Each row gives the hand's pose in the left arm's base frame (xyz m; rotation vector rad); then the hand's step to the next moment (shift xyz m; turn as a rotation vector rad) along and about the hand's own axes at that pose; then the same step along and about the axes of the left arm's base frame.
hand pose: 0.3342 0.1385 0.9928 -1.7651 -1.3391 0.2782
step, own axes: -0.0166 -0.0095 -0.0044 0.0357 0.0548 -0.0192
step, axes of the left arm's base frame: -0.0101 -0.0162 0.0045 0.0628 0.0193 -0.0182
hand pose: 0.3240 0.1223 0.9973 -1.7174 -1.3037 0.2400
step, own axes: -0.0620 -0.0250 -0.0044 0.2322 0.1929 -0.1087
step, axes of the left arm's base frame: -0.0393 -0.0542 -0.0009 0.2913 0.1343 -0.0035
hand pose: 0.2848 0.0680 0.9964 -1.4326 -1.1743 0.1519
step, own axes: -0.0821 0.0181 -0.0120 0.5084 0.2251 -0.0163
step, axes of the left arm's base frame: -0.0212 -0.0617 -0.0544 0.3778 0.3982 0.0901
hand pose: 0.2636 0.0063 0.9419 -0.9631 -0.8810 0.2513
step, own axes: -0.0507 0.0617 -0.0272 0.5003 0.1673 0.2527
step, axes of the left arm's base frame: -0.0008 -0.0090 -0.0839 0.1609 0.5242 0.2035
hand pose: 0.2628 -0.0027 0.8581 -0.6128 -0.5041 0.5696
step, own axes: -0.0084 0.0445 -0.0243 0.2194 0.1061 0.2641
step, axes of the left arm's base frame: -0.0070 0.0155 -0.0485 -0.0308 0.3114 0.1766
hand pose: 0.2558 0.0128 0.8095 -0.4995 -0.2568 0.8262
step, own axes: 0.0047 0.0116 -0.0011 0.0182 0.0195 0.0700
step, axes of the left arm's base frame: -0.0039 0.0098 -0.0068 -0.0289 0.0475 0.0502
